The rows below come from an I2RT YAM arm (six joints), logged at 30 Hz.
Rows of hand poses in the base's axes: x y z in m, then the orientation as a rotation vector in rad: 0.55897 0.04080 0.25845 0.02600 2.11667 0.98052; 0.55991 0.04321 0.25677 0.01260 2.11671 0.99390; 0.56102 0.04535 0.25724 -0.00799 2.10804 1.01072; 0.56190 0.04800 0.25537 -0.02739 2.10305 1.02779; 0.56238 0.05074 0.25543 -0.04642 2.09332 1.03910; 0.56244 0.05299 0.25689 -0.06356 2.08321 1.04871; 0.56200 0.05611 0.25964 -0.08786 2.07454 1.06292; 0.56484 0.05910 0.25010 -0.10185 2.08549 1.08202; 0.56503 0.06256 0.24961 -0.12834 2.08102 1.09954; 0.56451 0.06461 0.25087 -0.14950 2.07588 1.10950; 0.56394 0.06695 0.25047 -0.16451 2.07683 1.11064; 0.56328 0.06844 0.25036 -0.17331 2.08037 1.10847; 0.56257 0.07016 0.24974 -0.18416 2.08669 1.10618; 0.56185 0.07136 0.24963 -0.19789 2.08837 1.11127; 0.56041 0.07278 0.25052 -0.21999 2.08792 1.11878; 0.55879 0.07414 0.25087 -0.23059 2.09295 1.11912; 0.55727 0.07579 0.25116 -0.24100 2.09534 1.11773; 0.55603 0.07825 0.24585 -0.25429 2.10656 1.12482; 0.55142 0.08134 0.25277 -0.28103 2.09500 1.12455; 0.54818 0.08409 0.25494 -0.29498 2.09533 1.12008; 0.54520 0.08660 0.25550 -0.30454 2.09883 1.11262
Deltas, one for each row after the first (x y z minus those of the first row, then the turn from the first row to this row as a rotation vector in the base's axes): 0.00094 0.00241 -0.00168 0.00467 -0.00068 0.01456; 0.00205 0.00455 -0.00121 0.01197 -0.01017 0.03304; 0.00293 0.00720 -0.00308 0.01870 -0.01580 0.05190; 0.00341 0.00994 -0.00302 0.02319 -0.02687 0.06687; 0.00347 0.01219 -0.00156 0.02726 -0.03805 0.07985; 0.00303 0.01531 0.00119 0.03172 -0.04859 0.10006; 0.00587 0.01830 -0.00835 0.03661 -0.03747 0.12036; 0.00606 0.02176 -0.00884 0.04126 -0.04354 0.14456; 0.00554 0.02381 -0.00758 0.04282 -0.05075 0.16185; 0.00497 0.02615 -0.00798 0.03864 -0.05350 0.17267; 0.00431 0.02764 -0.00809 0.03344 -0.05330 0.17849; 0.00360 0.02936 -0.00871 0.02669 -0.05118 0.18630; 0.00288 0.03056 -0.00882 0.02529 -0.05165 0.19814; 0.00144 0.03198 -0.00793 0.02355 -0.05525 0.21620; -0.00018 0.03334 -0.00758 0.01901 -0.05328 0.22467; -0.00170 0.03499 -0.00729 0.01420 -0.05407 0.23168; -0.00294 0.03745 -0.01260 0.01143 -0.04519 0.24621; -0.00755 0.04054 -0.00568 0.00650 -0.06157 0.26176; -0.01079 0.04329 -0.00351 -0.00079 -0.06574 0.26949; -0.01377 0.04580 -0.00295 -0.00963 -0.06698 0.27366
